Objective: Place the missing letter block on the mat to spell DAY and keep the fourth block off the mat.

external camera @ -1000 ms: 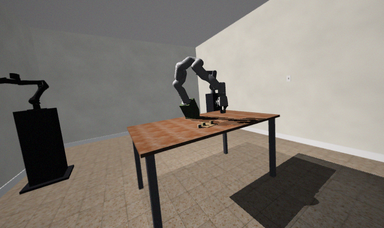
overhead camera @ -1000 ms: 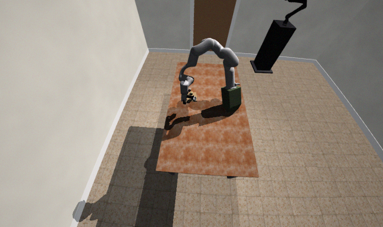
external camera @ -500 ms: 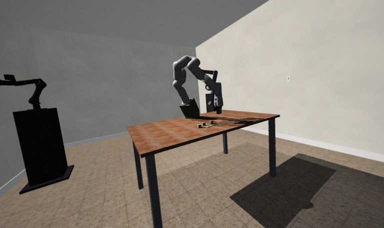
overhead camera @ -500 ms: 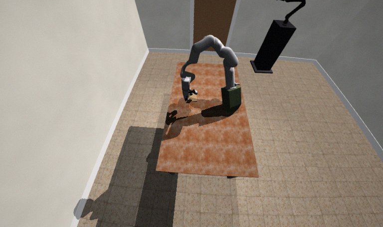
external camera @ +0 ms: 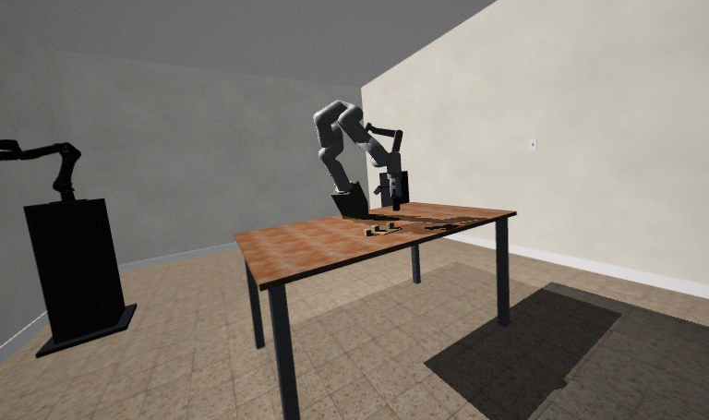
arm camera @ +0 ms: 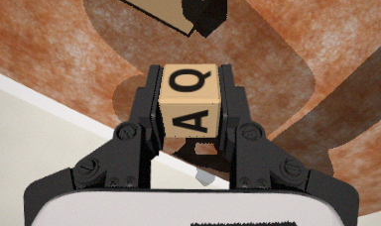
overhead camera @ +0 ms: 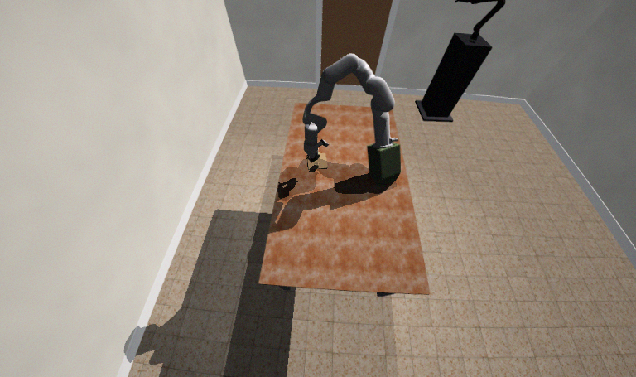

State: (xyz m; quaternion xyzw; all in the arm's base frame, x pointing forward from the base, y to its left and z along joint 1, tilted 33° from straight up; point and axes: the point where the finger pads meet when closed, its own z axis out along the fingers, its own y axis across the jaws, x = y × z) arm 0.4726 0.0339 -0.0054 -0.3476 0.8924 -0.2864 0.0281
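Right now my hand is 120 mm above the tan mat, 70 mm to the left of it and 40 mm past it. From my hand the other things lie so: D block 100 mm below, 40 mm behind, 20 mm to the right.
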